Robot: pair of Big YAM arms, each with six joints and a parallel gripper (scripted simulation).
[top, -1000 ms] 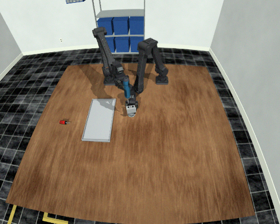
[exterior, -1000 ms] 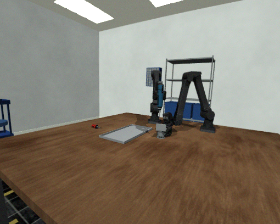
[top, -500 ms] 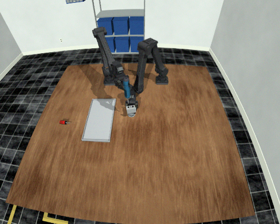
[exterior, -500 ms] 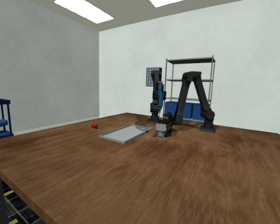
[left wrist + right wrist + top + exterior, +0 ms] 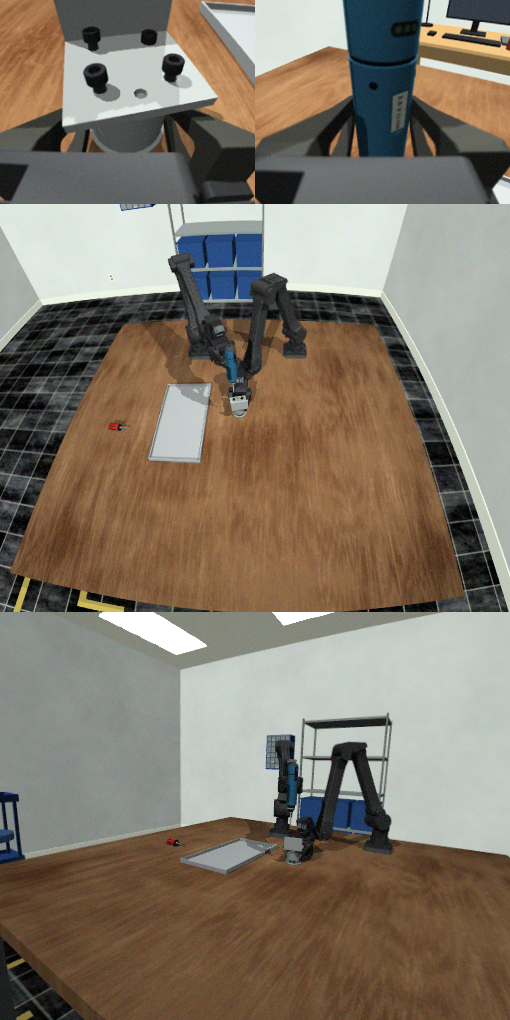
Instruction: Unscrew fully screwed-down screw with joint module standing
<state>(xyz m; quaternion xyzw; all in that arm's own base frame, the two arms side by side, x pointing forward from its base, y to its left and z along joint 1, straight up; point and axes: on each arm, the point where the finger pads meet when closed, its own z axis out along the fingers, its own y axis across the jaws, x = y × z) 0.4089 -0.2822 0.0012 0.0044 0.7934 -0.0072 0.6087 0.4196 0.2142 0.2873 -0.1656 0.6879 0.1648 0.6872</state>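
Right now my left hand is 50 mm below the grey bracket. The rest, counted from my left hand: screw (50 mm above, 20 mm behind, 10 mm to the left); then flat grey tray (260 mm to the right, 50 mm ahead, 20 mm below); then small red-handled tool (560 mm to the right, 90 mm ahead, 10 mm below).
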